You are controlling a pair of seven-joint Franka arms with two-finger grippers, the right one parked.
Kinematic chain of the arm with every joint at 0, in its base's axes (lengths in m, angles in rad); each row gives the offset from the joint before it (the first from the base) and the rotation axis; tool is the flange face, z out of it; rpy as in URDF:
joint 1: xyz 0 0 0.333 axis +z
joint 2: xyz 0 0 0 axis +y
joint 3: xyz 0 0 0.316 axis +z
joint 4: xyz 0.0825 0 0 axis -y
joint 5: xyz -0.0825 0 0.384 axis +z
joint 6: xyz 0 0 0 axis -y
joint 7: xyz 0.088 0 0 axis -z
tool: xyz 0 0 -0.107 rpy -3.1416 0 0
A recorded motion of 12 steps. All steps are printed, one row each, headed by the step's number.
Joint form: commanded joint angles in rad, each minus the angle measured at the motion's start. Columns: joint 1, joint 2, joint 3, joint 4, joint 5, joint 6, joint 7.
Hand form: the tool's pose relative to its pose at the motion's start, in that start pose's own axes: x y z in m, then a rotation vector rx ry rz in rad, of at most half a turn. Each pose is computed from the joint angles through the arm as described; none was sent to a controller.
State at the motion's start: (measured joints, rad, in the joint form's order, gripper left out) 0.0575 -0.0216 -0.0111 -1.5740 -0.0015 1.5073 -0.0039
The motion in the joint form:
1: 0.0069 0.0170 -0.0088 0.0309 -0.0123 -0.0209 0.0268
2: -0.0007 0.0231 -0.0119 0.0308 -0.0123 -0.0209 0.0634
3: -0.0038 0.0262 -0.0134 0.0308 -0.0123 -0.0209 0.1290
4: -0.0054 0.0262 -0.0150 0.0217 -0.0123 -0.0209 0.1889
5: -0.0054 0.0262 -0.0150 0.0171 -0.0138 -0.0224 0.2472
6: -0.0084 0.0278 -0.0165 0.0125 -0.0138 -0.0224 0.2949
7: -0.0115 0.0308 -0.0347 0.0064 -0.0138 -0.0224 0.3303
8: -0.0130 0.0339 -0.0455 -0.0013 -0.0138 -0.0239 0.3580
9: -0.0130 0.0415 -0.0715 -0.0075 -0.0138 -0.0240 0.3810
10: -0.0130 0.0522 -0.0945 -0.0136 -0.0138 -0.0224 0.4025
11: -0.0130 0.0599 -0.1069 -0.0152 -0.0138 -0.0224 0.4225
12: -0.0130 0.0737 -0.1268 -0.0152 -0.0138 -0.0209 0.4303
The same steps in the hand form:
1: 0.0032 0.0024 -0.0036 -0.0124 -0.0069 0.0297
2: 0.0050 0.0082 -0.0003 -0.0123 -0.0130 0.0770
3: 0.0060 0.0107 0.0014 -0.0127 -0.0157 0.1471
4: 0.0059 0.0125 0.0056 -0.0137 -0.0245 0.2102
5: 0.0057 0.0126 0.0079 -0.0166 -0.0300 0.2685
6: 0.0061 0.0151 0.0109 -0.0180 -0.0359 0.3206
7: 0.0065 0.0267 0.0153 -0.0188 -0.0450 0.3772
8: 0.0067 0.0334 0.0207 -0.0207 -0.0573 0.4170
9: 0.0077 0.0475 0.0277 -0.0225 -0.0714 0.4658
10: 0.0095 0.0599 0.0362 -0.0252 -0.0867 0.5101
11: 0.0108 0.0666 0.0411 -0.0277 -0.0959 0.5423
12: 0.0133 0.0774 0.0484 -0.0307 -0.1082 0.5699

